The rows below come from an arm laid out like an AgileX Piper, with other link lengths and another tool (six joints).
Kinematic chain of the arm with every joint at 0, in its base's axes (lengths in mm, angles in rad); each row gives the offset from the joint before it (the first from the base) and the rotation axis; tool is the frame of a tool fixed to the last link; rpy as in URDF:
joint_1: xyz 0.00 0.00 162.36 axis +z
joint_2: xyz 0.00 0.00 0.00 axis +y
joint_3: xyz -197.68 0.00 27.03 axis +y
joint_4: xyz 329.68 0.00 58.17 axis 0.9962 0 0.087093
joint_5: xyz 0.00 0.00 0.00 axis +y
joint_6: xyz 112.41 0.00 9.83 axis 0.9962 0 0.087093
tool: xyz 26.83 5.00 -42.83 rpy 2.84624 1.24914 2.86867
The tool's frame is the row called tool.
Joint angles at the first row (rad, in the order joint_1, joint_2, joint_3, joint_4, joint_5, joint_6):
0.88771, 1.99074, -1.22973, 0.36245, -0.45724, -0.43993
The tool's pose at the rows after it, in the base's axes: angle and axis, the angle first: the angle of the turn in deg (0 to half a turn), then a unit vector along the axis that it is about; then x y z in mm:
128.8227 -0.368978 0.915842 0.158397 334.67 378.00 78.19
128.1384 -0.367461 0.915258 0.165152 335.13 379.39 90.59
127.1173 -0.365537 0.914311 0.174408 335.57 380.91 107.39
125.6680 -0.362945 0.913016 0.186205 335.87 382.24 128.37
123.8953 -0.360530 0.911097 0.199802 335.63 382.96 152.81
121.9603 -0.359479 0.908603 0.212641 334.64 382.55 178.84
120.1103 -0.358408 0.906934 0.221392 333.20 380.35 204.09
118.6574 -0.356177 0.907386 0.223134 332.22 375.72 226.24
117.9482 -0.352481 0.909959 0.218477 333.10 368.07 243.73
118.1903 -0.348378 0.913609 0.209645 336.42 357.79 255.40
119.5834 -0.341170 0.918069 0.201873 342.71 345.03 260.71
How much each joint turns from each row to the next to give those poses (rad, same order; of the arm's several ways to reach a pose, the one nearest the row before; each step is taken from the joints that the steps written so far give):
-0.00001, -0.01743, 0.00000, 0.00320, 0.00827, -0.00070
0.00002, -0.02728, -0.00001, 0.00323, 0.01134, -0.00048
-0.00002, -0.03636, 0.00001, 0.00332, 0.01320, -0.00020
0.00000, -0.04433, 0.00001, 0.00350, 0.01235, -0.00002
0.00000, -0.05116, -0.00001, 0.00255, 0.01280, -0.00014
0.00001, -0.05474, -0.00004, 0.00343, 0.01437, -0.00510
-0.00012, -0.05461, 0.00001, 0.01827, 0.01692, -0.02364
-0.00215, -0.05100, 0.00003, 0.04346, 0.02195, -0.05226
-0.00941, -0.04496, 0.00000, 0.05975, 0.03119, -0.06949
-0.01969, -0.03616, -0.00002, 0.06190, 0.04250, -0.07034
-0.03320, -0.02535, 0.00000, 0.05047, 0.05488, -0.04796

